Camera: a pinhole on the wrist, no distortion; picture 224 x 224 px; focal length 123.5 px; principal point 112.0 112.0 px. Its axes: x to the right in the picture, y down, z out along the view. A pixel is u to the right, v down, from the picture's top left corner.
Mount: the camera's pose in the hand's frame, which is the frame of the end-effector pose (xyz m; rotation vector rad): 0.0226 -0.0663 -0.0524 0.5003 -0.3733 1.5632
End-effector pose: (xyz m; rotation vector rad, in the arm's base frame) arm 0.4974 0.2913 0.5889 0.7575 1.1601 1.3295
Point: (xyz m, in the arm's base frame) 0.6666 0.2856 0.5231
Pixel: 150 147
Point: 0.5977 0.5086 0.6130
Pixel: outside the picture
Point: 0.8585 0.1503 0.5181
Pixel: 135 192
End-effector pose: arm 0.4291 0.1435 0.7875 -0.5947 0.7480 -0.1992
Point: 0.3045 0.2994 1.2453
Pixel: outside the picture
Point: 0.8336 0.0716 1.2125
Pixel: 127 112
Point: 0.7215 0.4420 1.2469
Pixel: 202 167
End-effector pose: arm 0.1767 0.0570 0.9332 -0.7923 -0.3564 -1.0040
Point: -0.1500 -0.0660 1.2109
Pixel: 10 102
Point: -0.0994 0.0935 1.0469
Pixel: 51 192
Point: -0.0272 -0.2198 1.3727
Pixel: 17 10
